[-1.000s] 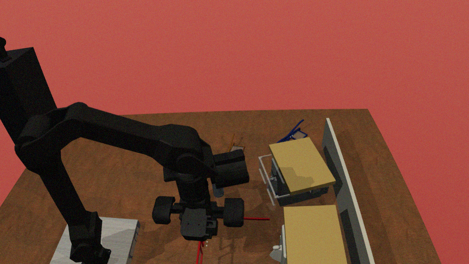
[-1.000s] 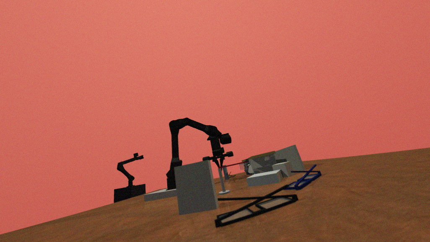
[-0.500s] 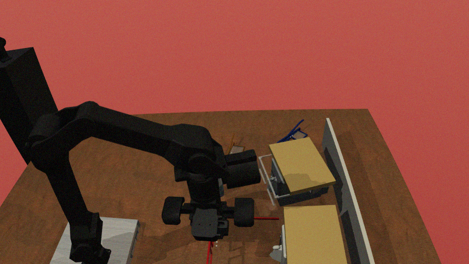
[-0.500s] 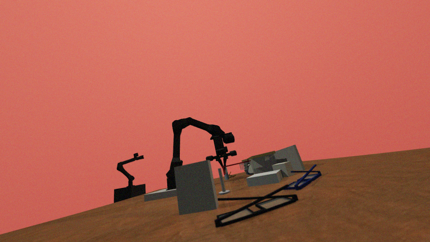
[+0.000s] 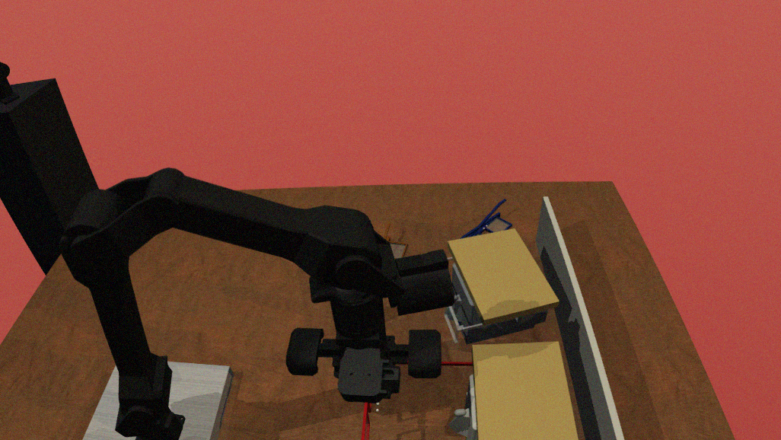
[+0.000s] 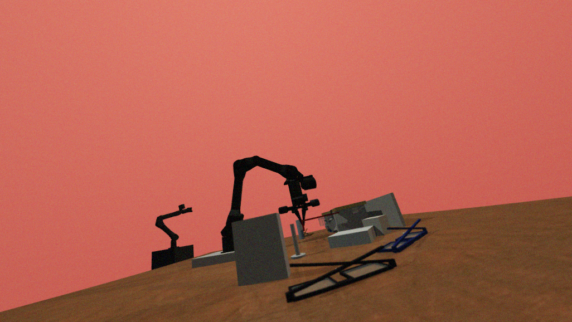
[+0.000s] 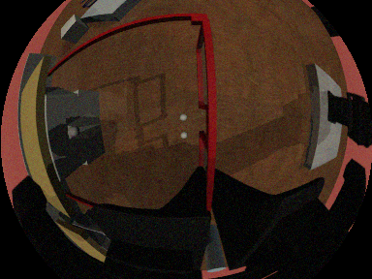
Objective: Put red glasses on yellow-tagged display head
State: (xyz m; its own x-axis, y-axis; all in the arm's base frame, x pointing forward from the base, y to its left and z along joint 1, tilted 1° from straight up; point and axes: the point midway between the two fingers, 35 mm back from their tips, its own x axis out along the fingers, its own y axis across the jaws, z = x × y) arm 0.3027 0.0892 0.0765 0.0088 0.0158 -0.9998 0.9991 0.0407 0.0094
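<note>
Now: gripper tip 17 cm short of the display head, 3 cm to the left of it and 1 cm above it. The rest, counted from my gripper tip: white wall 30 cm ahead, 9 cm to the left, 1 cm below; then pale blue cylinder 17 cm to the left, 3 cm behind, 2 cm below.
</note>
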